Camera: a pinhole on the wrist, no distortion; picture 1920 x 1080 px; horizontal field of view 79.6 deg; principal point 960.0 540.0 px. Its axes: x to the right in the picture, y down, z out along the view. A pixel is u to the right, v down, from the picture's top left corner.
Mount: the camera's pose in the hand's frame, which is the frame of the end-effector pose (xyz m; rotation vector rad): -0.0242 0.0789 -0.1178 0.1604 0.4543 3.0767
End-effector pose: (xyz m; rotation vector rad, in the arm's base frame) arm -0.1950 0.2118 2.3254 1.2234 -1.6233 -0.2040
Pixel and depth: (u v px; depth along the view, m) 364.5 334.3 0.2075
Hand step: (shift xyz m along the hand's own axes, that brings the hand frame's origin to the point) 0.1048 0.1693 0.0586
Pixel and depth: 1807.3 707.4 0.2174
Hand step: -0.1605 0.1177 0.1140
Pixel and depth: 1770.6 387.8 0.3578
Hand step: -0.2361 0.2373 0.2338
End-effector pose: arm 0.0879 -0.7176 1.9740 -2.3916 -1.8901 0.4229
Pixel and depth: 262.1 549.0 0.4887
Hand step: 0.3218 0.2029 0.3197
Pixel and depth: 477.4 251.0 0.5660
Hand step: 0.2731 0.3671 0.3568
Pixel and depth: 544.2 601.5 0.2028
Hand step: 0.0699 0.1236 0.0713
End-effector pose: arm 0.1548 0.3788 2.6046 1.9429 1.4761 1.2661
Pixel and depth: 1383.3 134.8 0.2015
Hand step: -0.0756 0.2076 0.0608
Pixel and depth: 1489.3 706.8 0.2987
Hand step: -0.1296 0.1290 0.1925
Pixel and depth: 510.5 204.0 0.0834
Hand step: 0.0173 0.1247 -0.0486
